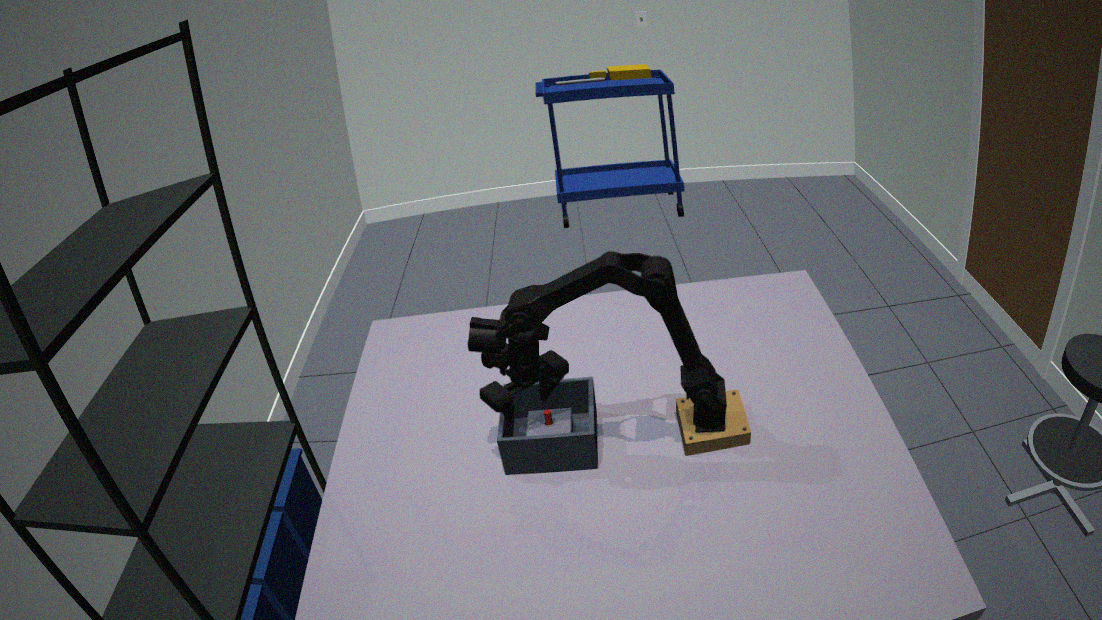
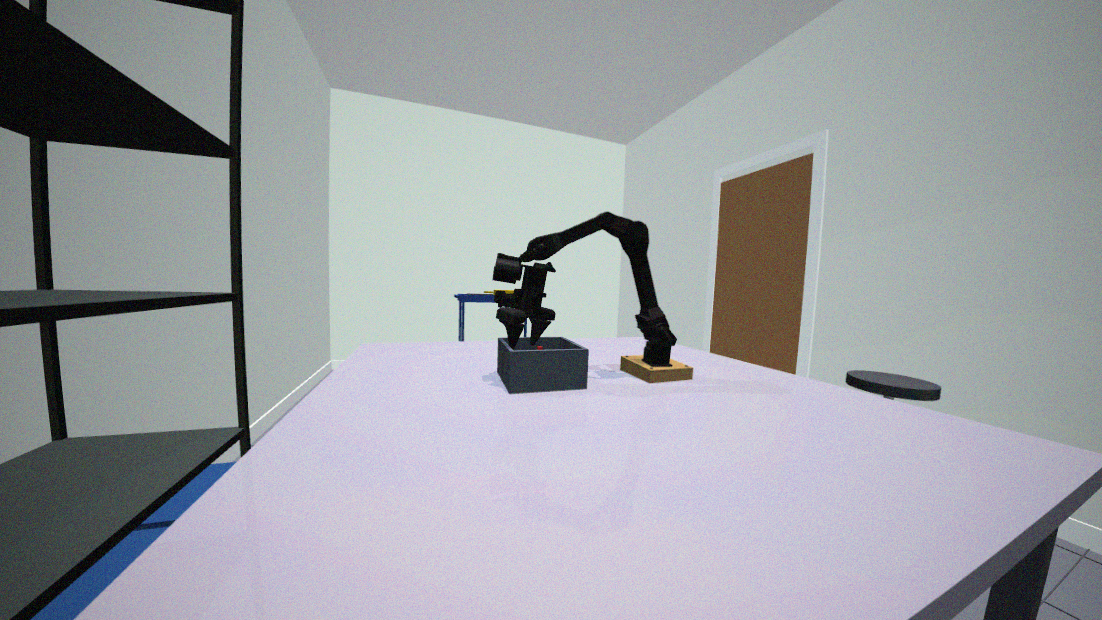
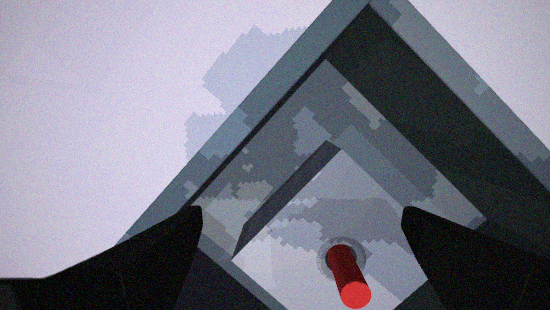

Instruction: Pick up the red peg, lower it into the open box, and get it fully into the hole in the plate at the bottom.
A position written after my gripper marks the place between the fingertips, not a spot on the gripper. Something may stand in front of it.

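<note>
Red peg [image 3: 349, 279] visible. Light grey plate [image 1: 562, 418] visible, and the plate again at [image 3: 329, 200]; image 2 does not show the plate, hidden there by a dark grey box. My gripper [image 1: 526, 410] is visible as well, with the gripper also at [image 2: 522, 346] and the same gripper at [image 3: 302, 215].
</note>
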